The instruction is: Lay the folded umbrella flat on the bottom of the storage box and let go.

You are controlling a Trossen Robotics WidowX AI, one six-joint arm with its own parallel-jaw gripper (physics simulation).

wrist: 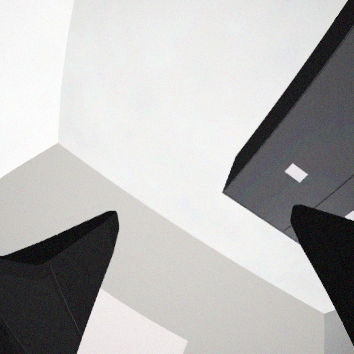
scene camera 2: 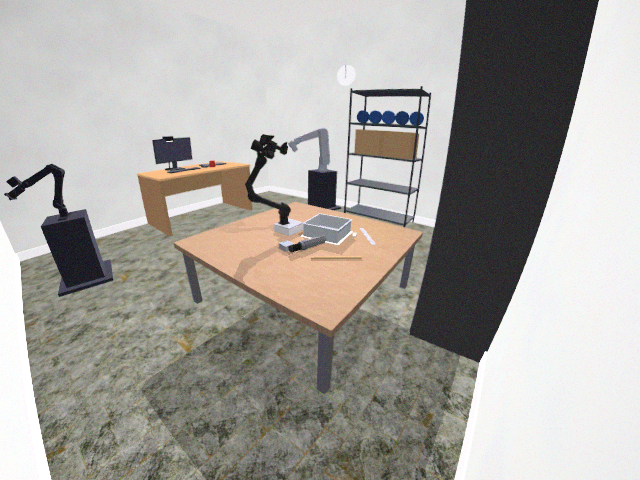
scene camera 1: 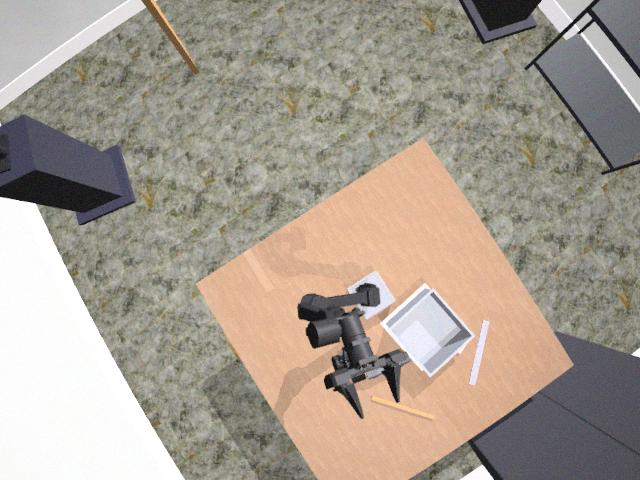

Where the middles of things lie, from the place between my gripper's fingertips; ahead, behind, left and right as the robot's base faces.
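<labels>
You'd find the storage box [scene camera 1: 431,332] far below my hand, a good way ahead of it and far to the left of it.
</labels>
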